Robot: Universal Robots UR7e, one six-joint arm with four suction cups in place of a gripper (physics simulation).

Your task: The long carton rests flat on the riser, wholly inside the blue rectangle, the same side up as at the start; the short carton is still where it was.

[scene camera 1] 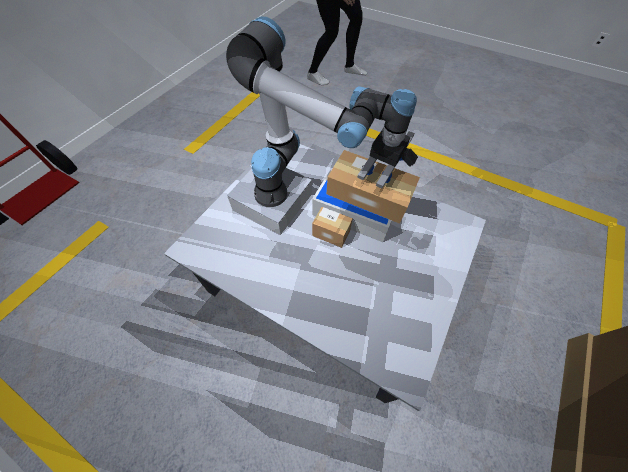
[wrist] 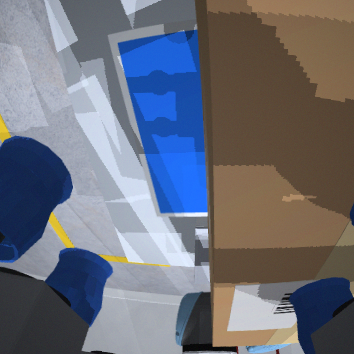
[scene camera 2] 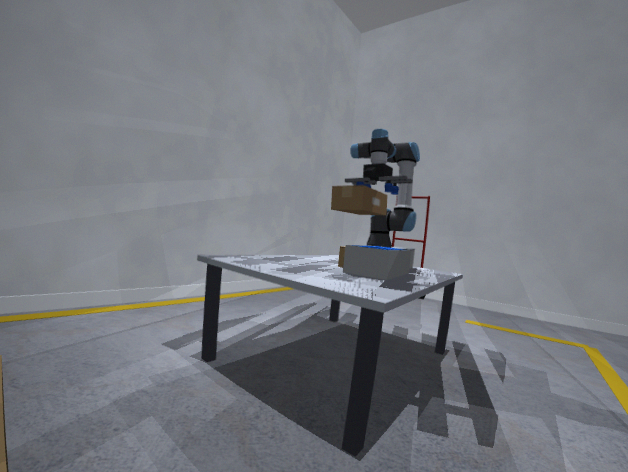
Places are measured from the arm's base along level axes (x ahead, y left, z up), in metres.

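Where they show: end effector, tool point: point(scene camera 1: 383, 165) point(wrist: 197, 235) point(scene camera 2: 377, 192); arm's base, origin of the base link: point(scene camera 1: 271, 193).
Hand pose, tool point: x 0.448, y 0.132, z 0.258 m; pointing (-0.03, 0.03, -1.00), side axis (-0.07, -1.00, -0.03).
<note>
Each offset is from my tool point to the top centre of the thing. Level surfaces: height alone.
The long brown carton {dx -0.013, dy -0.080, dz +0.018 m} point(scene camera 1: 365, 197) point(scene camera 2: 357, 199) point(wrist: 280, 210) hangs level, high above the grey riser {dx -0.080, dy +0.018, dz -0.246 m} point(scene camera 1: 373, 229) point(scene camera 2: 378, 262) point(wrist: 114, 47), with a clear gap below it in scene camera 2. My suction gripper point(scene camera 1: 374, 178) point(scene camera 2: 376, 182) is on its top face and holds it; in the wrist view two blue cups at the left are off the carton. The blue rectangle {dx -0.080, dy +0.018, dz -0.246 m} point(scene camera 1: 323, 193) point(scene camera 2: 380, 248) point(wrist: 175, 185) on the riser's top is partly hidden by the carton in scene camera 1 and the wrist view. The short carton {dx -0.132, dy -0.142, dz -0.263 m} point(scene camera 1: 329, 230) point(scene camera 2: 341, 257) stands on the table beside the riser.
The white table {dz -0.367 m} point(scene camera 1: 329, 309) point(scene camera 2: 289, 279) bears the riser and the arm's grey pedestal point(scene camera 1: 253, 214). A person point(scene camera 1: 329, 40) stands on the floor behind. A red hand truck point(scene camera 1: 40, 195) is at the left. A large box point(scene camera 1: 568, 406) is at the lower right.
</note>
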